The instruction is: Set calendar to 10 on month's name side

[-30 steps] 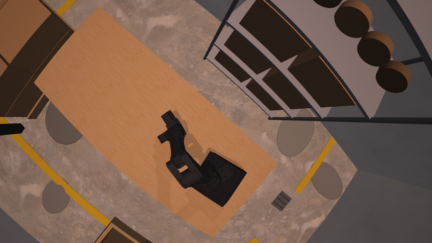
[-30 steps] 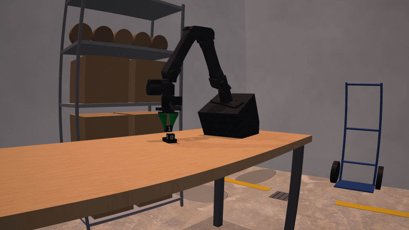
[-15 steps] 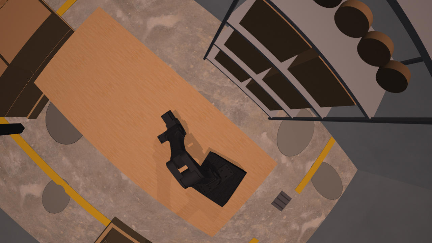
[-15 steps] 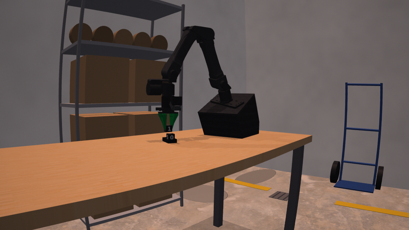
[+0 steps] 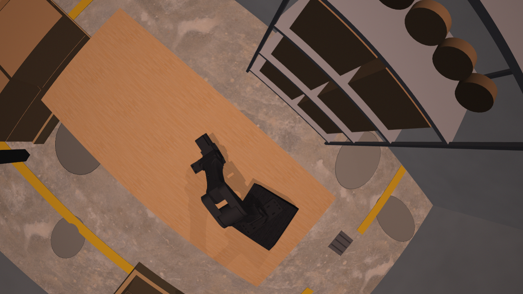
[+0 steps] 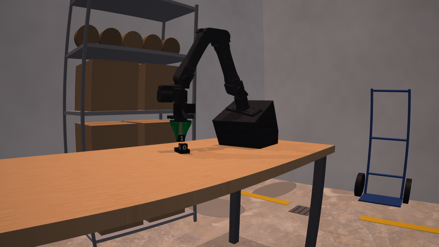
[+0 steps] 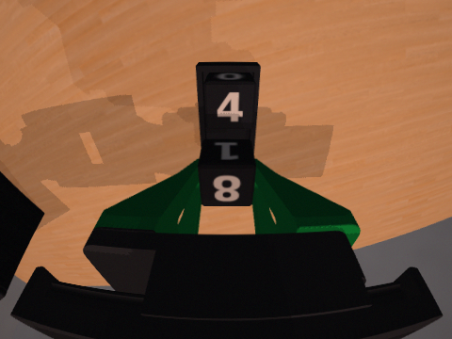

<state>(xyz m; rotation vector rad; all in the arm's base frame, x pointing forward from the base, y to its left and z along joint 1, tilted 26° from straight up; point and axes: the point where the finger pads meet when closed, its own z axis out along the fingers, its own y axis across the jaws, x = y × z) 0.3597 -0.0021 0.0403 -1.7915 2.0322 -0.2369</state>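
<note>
Now: the black tray 2 cm to the left of my hand and 5 cm below it.
</note>
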